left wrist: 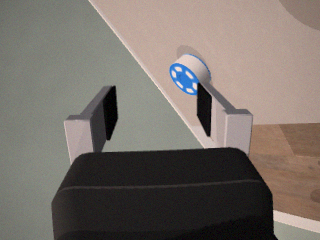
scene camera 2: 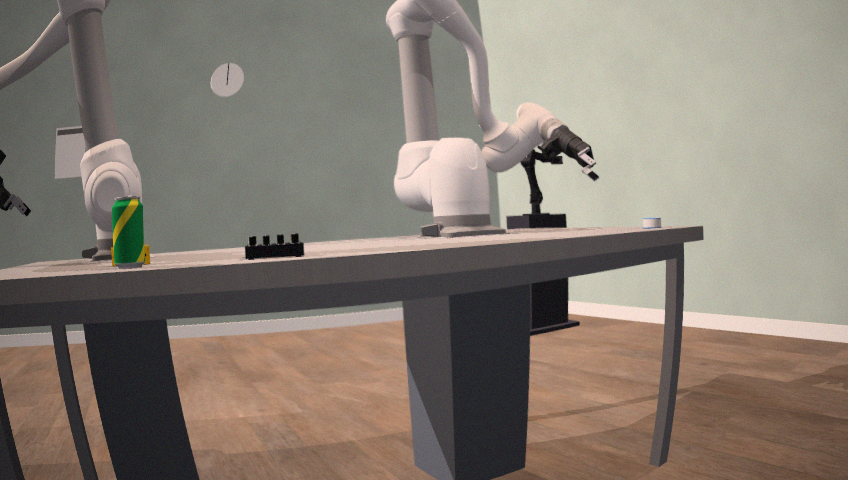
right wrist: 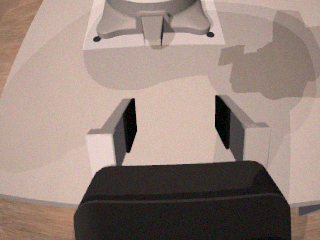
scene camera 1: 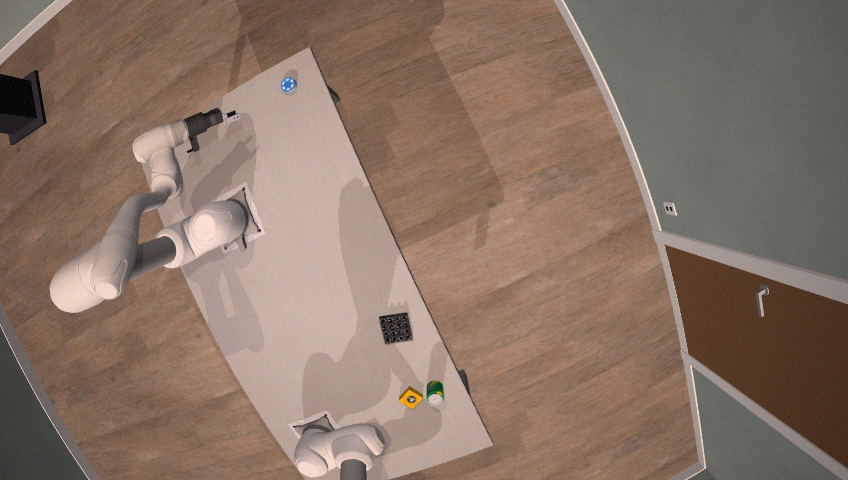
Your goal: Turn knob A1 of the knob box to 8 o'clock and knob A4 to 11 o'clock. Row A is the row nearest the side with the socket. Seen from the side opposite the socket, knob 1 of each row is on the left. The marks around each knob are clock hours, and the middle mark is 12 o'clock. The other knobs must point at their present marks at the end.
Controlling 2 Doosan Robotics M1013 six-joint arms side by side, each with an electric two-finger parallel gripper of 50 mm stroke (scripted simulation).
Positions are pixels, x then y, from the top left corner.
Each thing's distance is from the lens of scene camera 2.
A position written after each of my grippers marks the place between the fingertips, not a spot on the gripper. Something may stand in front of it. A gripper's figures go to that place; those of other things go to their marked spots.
my left gripper [scene camera 2: 595,171]: 171 cm
can [scene camera 2: 127,213]: 95 cm
